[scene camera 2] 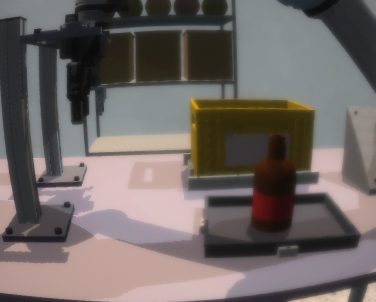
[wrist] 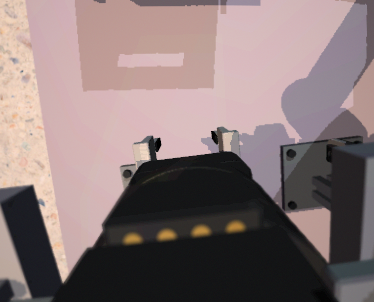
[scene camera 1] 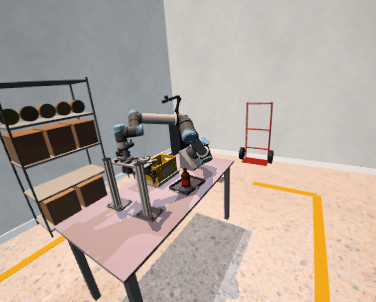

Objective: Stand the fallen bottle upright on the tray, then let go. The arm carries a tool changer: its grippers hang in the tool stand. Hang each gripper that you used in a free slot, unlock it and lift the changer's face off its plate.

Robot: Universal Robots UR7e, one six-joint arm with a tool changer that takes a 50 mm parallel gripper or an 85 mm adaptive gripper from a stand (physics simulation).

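Frame: origin at the arm's base, x ahead, y right, z down, level; centimetres.
Seen in the pictures: arm's base at its link origin: [scene camera 1: 192, 152].
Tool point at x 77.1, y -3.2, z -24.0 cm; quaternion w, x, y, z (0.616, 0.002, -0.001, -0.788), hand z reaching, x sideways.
Note:
Pixels of each thing's top centre, then the offset from my tool point to it. "spot": a spot on its surface instead.
- brown bottle with a red label, top centre: [scene camera 2: 277, 135] [scene camera 1: 184, 168] dx -38.0, dy -21.0, dz +20.1 cm
- dark tray at a spot on its surface: [scene camera 2: 240, 248] spot: dx -31.9, dy -31.4, dz +34.5 cm
- yellow crate at its top centre: [scene camera 2: 249, 103] [scene camera 1: 158, 160] dx -36.3, dy +8.9, dz +18.6 cm
The brown bottle with a red label [scene camera 1: 185, 178] [scene camera 2: 273, 190] stands upright on the dark tray [scene camera 2: 240, 248], with no finger near it. My gripper [scene camera 2: 78, 120] [wrist: 186, 141] is under the arm's wrist at the tool stand [scene camera 1: 145, 190] [scene camera 2: 17, 125] [wrist: 347, 200], between its two posts and well above the table. Its two fingers stand apart with table showing between them, so it is open and empty. The changer's joint shows small and dark; whether it is locked, or the gripper fully seated in its slot, I cannot tell.
A yellow crate [scene camera 1: 161, 170] [scene camera 2: 250, 140] stands behind the tray. A grey angled block [scene camera 2: 361, 150] is at the right. The stand's bolted foot plates [scene camera 2: 42, 225] [wrist: 305, 175] rest on the table. A shelf rack [scene camera 1: 95, 125] and a red hand truck [scene camera 1: 259, 129] stand beyond the table.

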